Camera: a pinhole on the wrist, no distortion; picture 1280 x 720 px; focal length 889.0 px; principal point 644.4 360.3 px. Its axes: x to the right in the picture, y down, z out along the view. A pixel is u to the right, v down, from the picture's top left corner.
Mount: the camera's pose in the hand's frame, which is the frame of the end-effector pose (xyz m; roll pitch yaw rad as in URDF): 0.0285 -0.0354 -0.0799 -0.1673 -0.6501 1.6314
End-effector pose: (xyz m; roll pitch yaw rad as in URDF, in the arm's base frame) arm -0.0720 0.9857 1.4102 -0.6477 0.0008 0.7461
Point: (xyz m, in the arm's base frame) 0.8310 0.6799 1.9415
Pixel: outside the picture
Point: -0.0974 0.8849 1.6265
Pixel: 729.8 622.4
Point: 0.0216 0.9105 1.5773
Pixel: 470.2 298.9
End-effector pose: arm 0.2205 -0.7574 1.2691 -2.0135 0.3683 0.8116
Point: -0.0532 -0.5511 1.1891
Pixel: 1229.7 305.2
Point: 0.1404 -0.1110 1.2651
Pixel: outside the picture
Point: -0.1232 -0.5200 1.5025
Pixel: 609.0 552.3
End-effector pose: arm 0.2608 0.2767 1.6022 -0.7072 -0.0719 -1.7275
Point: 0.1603 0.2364 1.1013
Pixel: behind the camera
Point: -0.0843 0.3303 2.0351
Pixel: 60.6 265.0
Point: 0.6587 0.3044 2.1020
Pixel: outside the picture
